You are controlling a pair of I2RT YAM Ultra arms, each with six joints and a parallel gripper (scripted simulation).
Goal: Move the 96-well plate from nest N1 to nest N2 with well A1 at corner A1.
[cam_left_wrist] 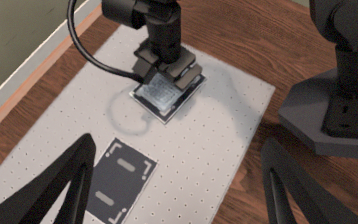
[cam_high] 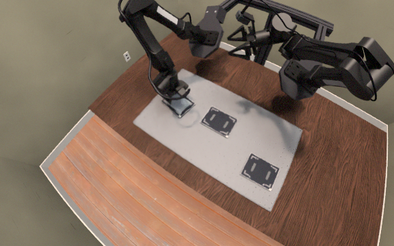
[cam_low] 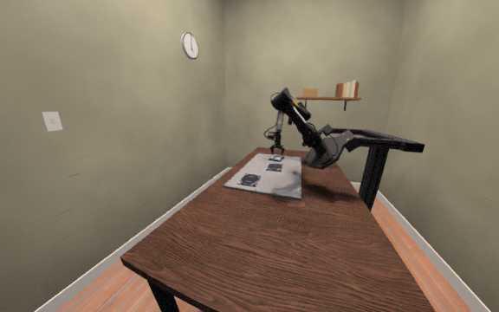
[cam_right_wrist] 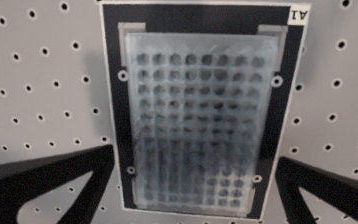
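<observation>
My right hand is 3 cm above the clear 96-well plate. The rest, counted from my right hand: white corner label 5 cm ahead, 33 cm to the left, 4 cm below; black plate nest 1 cm behind, 26 cm to the left, 4 cm below.
</observation>
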